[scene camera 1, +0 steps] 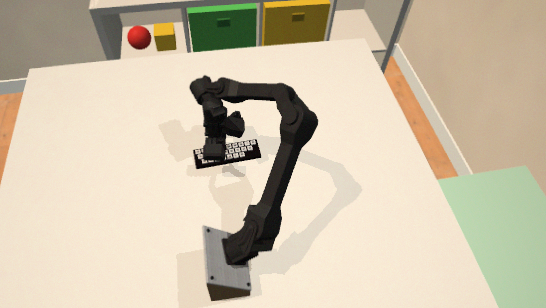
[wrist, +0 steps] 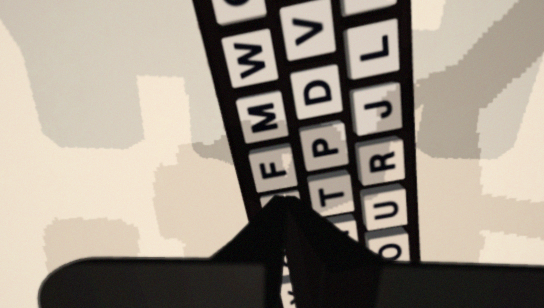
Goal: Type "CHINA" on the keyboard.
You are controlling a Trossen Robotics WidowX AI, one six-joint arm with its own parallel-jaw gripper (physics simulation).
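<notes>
The black keyboard with white letter keys lies on the table. My gripper is shut with nothing between its fingers, over the left half of the keyboard in the scene view. In the wrist view its tips cover most of a key just below the F key, beside the T key; that key's letter is hidden. The M key, P key, R key and U key show. Whether the tips touch a key I cannot tell.
My arm's base plate stands on the white table in front of the keyboard. Behind the table, a shelf holds a red ball, a yellow block, a green box and a yellow box. A green surface is at the right.
</notes>
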